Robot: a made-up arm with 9 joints. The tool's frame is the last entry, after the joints.
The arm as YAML. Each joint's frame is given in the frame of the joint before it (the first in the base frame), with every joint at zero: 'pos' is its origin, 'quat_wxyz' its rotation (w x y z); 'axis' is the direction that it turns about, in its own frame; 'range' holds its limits. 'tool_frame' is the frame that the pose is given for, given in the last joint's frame.
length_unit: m
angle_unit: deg
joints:
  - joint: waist
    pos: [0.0, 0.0, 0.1]
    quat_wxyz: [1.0, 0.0, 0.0, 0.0]
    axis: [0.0, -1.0, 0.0]
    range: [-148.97, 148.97]
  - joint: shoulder
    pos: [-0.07, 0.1, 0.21]
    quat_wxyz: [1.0, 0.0, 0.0, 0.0]
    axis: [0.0, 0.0, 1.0]
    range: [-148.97, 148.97]
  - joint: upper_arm
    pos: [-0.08, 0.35, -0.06]
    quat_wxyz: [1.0, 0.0, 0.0, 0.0]
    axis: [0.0, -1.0, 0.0]
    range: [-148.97, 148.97]
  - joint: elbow
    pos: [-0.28, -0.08, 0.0]
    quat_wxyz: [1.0, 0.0, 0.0, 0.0]
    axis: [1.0, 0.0, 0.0]
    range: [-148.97, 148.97]
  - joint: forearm
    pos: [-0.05, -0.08, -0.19]
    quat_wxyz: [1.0, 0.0, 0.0, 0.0]
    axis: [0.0, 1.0, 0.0]
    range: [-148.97, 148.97]
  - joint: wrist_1
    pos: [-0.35, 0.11, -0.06]
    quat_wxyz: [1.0, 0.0, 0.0, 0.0]
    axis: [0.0, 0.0, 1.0]
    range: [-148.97, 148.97]
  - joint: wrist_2
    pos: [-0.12, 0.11, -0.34]
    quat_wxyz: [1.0, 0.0, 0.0, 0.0]
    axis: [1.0, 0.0, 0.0]
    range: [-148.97, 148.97]
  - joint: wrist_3
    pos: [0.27, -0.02, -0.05]
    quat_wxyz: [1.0, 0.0, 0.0, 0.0]
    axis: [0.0, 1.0, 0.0]
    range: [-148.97, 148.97]
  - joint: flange
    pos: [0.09, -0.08, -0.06]
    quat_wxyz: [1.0, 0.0, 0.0, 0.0]
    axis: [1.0, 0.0, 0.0]
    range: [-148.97, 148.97]
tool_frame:
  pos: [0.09, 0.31, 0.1]
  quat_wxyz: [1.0, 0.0, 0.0, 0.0]
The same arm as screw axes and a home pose.
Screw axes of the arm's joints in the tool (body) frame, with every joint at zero. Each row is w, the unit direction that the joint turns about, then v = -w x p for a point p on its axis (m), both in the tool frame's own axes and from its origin. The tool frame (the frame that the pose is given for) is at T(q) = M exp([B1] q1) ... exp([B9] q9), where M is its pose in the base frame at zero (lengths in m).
B1: w 0 -1 0 v 0.45 0 -0.5
B2: w 0 0 1 v -0.62 -0.43 0
B3: w 0 -1 0 v 0.6 0 -0.35
B4: w 1 0 0 v 0 0.6 0.35
B5: w 0 1 0 v -0.41 0 0.02
B6: w 0 0 1 v -0.32 0.33 0
B7: w 1 0 0 v 0 0.01 0.21
B8: w 0 1 0 v 0.04 0 -0.18
B9: w 1 0 0 v 0 -0.1 0.31
M: xyz -0.5 0.72 -0.35 (m) rpy 0 0 0 (rad, as in URDF)
Joint limits (rad, base to tool): -2.6..2.6 -2.6..2.6 -2.6..2.6 -2.6..2.6 -2.6..2.6 -2.6..2.6 -2.6..2.6 -2.6..2.6 -2.6..2.6

